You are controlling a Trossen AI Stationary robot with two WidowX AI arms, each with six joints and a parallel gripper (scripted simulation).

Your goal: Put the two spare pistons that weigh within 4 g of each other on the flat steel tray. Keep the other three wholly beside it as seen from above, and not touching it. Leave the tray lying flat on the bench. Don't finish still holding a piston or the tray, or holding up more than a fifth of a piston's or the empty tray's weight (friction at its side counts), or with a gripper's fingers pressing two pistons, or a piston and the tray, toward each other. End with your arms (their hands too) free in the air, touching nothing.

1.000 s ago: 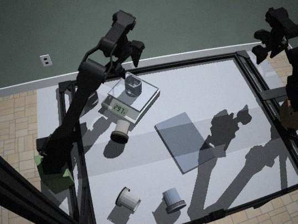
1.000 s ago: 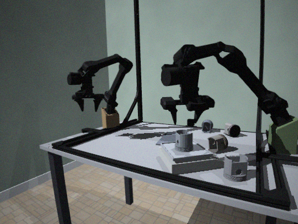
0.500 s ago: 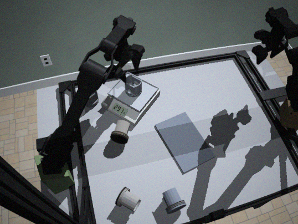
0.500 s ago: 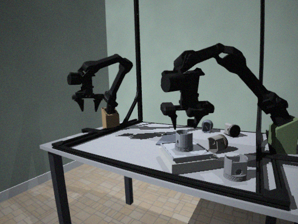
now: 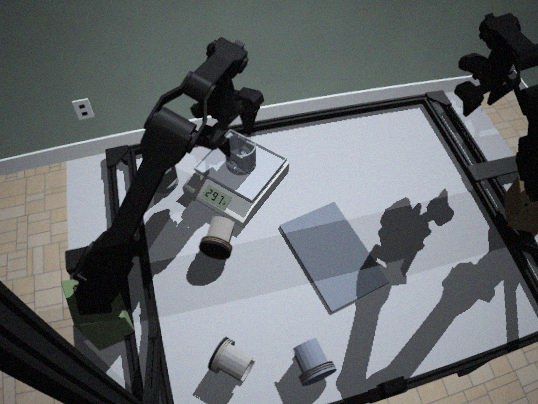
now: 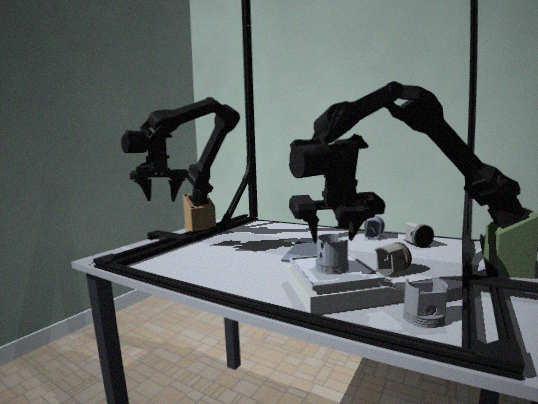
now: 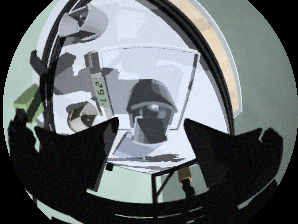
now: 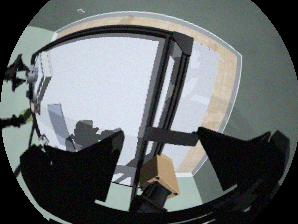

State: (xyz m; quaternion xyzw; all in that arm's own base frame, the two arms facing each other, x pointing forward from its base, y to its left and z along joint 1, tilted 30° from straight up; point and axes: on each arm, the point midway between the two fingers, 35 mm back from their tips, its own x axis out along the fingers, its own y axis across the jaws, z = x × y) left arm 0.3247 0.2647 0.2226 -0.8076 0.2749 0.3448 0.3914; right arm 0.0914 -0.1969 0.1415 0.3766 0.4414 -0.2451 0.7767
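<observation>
Now: left hand 10 cm above the white scale, 1 cm to the left of it and 1 cm past it. Also, from my left hand: flat steel tray: 28 cm behind, 16 cm to the right, 15 cm below.
</observation>
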